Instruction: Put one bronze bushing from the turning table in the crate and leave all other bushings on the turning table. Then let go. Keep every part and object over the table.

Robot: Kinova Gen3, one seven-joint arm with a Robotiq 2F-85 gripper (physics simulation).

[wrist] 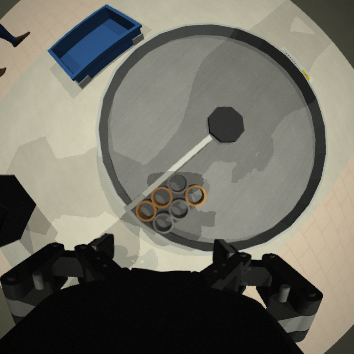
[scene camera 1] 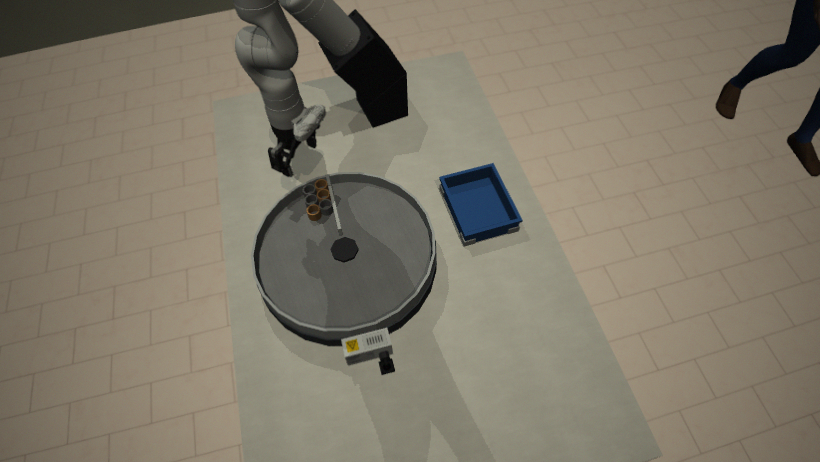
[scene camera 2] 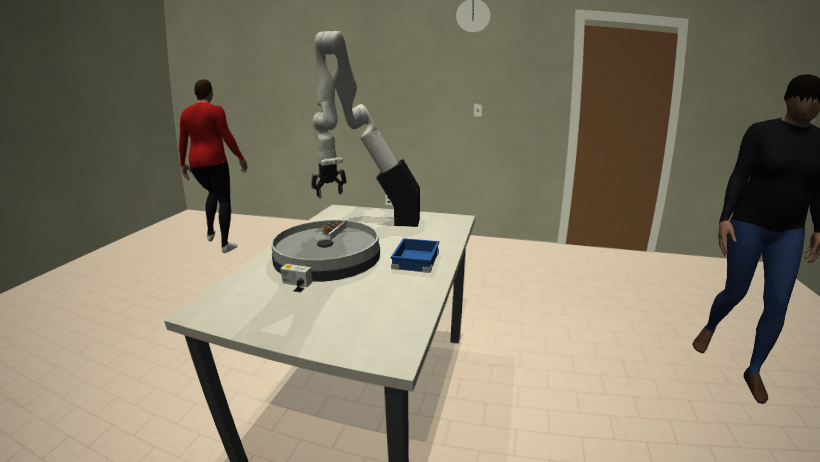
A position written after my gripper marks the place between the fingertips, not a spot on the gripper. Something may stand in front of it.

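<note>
My gripper [scene camera 1: 300, 160], [wrist: 162, 248], visible. Blue crate [scene camera 1: 481, 207], [scene camera 2: 411, 254], [wrist: 90, 45], visible too.
</note>
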